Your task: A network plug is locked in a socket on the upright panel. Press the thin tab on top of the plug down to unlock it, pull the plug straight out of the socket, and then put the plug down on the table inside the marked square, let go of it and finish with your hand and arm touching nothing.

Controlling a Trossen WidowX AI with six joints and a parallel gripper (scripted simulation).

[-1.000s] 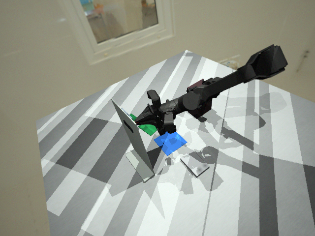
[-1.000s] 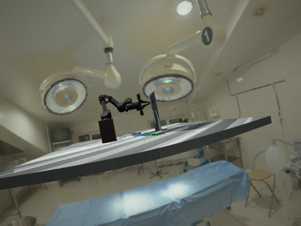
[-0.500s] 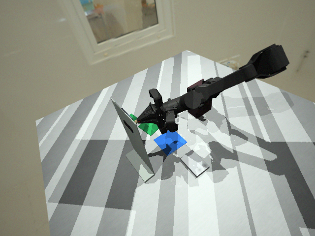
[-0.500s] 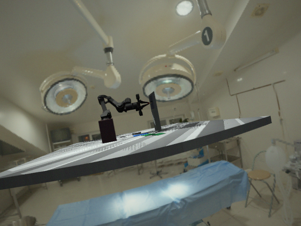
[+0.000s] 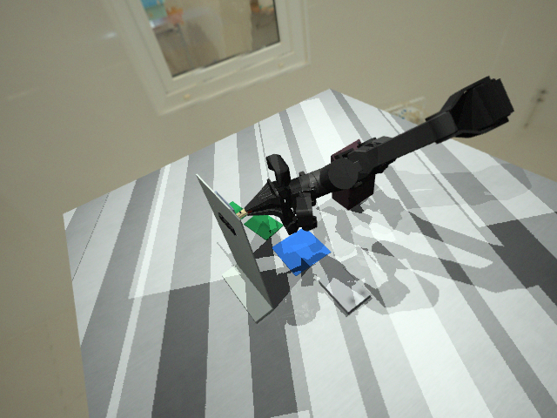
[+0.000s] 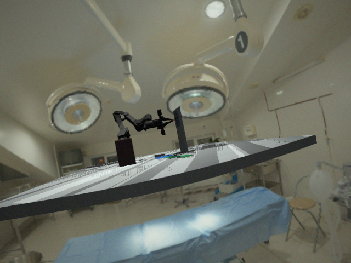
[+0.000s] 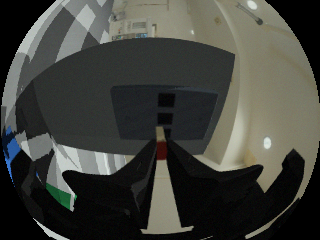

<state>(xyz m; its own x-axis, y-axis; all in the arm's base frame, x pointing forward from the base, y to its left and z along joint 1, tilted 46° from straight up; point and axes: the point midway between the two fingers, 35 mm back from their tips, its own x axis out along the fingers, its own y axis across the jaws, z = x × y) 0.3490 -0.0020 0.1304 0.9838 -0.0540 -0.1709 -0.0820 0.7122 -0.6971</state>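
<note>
Now: gripper tip 25 cm above the blue square, 12 cm past it and 2 cm to the left of it. Round my gripper tip: flat grey plate (24 cm below, 15 cm to the left, 14 cm behind); grey upright panel (10 cm below, 5 cm ahead, 1 cm to the left); network plug (right at my gripper tip).
</note>
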